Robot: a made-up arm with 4 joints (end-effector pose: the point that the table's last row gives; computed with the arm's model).
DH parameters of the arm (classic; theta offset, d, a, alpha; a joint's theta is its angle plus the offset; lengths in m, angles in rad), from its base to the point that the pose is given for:
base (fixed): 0 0.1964 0 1.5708
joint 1: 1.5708 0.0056 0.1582 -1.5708
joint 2: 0 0.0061 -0.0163 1.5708
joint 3: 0 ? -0.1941 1.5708
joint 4: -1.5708 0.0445 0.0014 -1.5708
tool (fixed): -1.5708 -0.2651 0 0
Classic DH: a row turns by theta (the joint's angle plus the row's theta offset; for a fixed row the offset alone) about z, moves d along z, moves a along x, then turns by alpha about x.
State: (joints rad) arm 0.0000 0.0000 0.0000 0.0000
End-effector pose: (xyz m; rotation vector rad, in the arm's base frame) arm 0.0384 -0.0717 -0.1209 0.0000 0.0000 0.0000
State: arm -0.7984 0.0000 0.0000 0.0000
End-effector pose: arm -0.2005 -0.0717 -0.0525 0.0000 0.7984 0.0000
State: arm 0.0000 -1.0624 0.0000 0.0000
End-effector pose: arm 0.0384 0.3776 0.0654 1.0624 0.0000 0.0000
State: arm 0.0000 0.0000 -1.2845 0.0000
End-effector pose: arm -0.4340 -0.0717 0.1659 0.0000 1.2845 0.0000
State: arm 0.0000 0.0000 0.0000 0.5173
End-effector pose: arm 0.0384 0.0592 -0.0855 0.5173 0.0000 0.0000
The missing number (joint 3, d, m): 0.0675
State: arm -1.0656 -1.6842 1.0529 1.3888
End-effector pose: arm 0.4252 0.0687 0.1744 1.8969 -1.1086 -1.3490
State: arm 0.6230 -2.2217 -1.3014 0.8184
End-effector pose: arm -0.4957 0.0438 0.2779 1.7986 1.2093 1.7397
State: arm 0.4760 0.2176 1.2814 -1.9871
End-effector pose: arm -0.0228 -0.3085 0.4394 -1.5856 -1.2264 -1.6722
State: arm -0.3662 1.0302 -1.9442 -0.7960
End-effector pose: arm -0.2015 -0.0678 0.7228 -1.2824 2.4443 -0.0385
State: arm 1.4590 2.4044 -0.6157 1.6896
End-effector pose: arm -0.1614 -0.2671 0.1512 -0.1619 -1.6377 -0.9916
